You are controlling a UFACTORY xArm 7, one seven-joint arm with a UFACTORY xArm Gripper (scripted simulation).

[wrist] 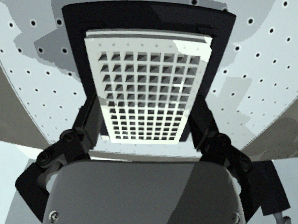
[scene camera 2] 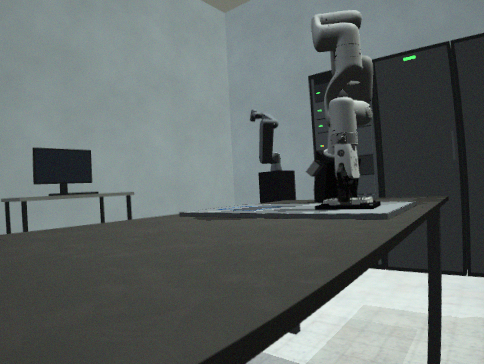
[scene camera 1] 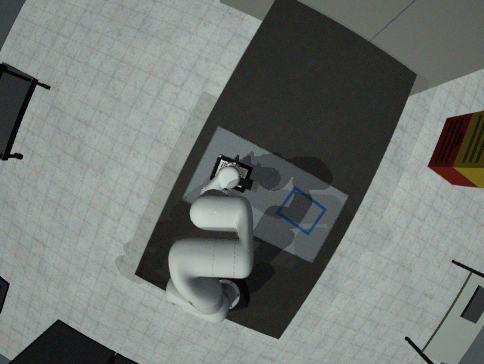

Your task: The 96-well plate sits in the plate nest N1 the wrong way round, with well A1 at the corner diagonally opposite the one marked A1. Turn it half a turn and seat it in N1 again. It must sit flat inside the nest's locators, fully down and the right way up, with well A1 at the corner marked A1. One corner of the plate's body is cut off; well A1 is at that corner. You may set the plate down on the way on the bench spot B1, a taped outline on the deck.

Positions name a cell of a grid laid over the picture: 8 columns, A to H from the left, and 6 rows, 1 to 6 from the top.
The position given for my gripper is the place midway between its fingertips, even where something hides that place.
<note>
I see my gripper (wrist: D3) and a white 96-well plate (wrist: D4).
</note>
